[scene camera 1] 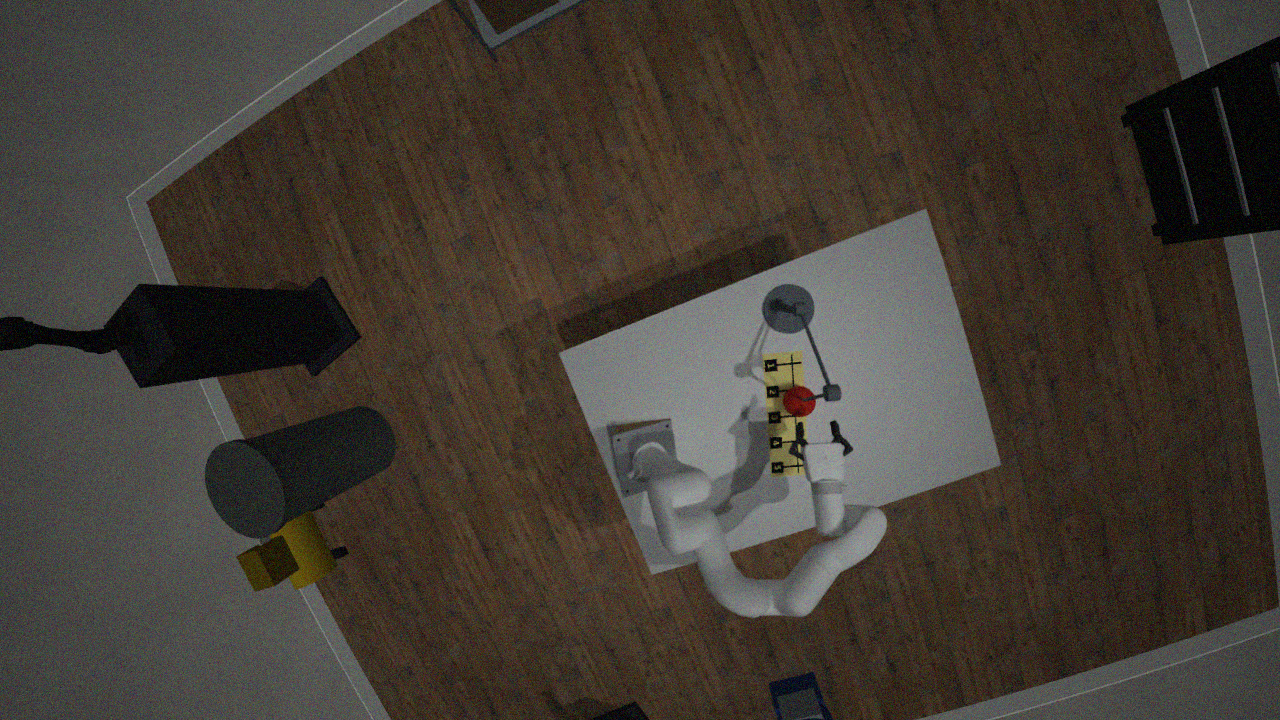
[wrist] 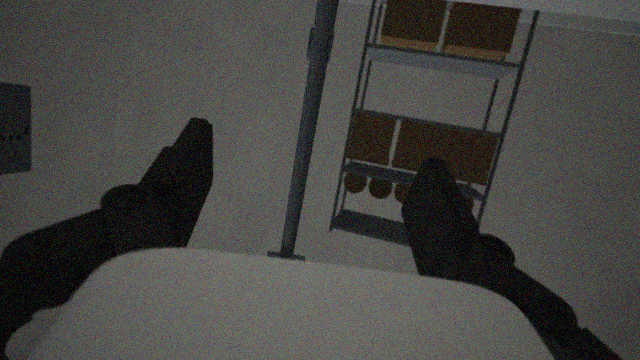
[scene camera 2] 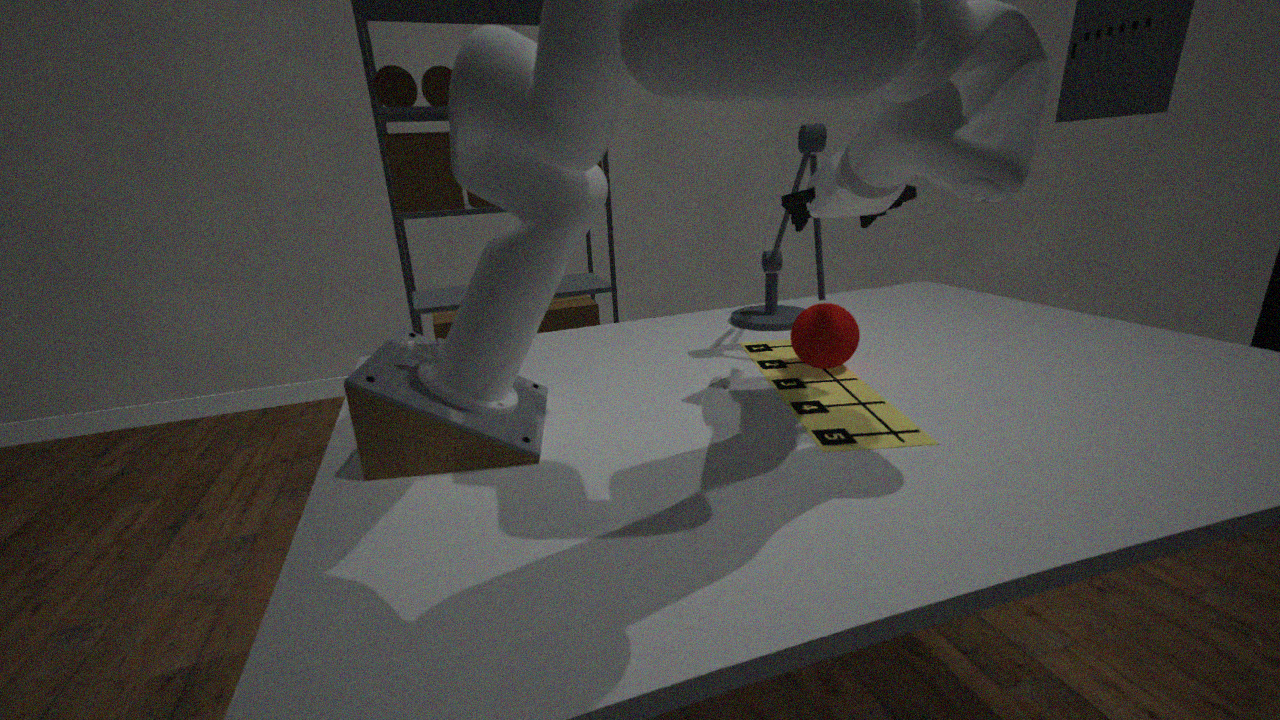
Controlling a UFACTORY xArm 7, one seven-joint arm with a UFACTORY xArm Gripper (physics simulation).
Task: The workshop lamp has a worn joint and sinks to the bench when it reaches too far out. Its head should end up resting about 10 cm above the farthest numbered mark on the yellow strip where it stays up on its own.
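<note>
The grey lamp stands behind the yellow strip on its round base. Its elbow joint is high. Its red round head hangs low beside marks 2 and 3 in the top view; its exact height is unclear. The strip has marks numbered 1 to 5, with 5 farthest from the base. My gripper is open, well above the strip, on the 5 side of the head. A lamp bar shows between the spread fingers in the wrist view, apart from them.
The arm's pedestal stands at the side of the white table. My arm bends over the table's front edge. A shelf rack stands beyond the table by the wall.
</note>
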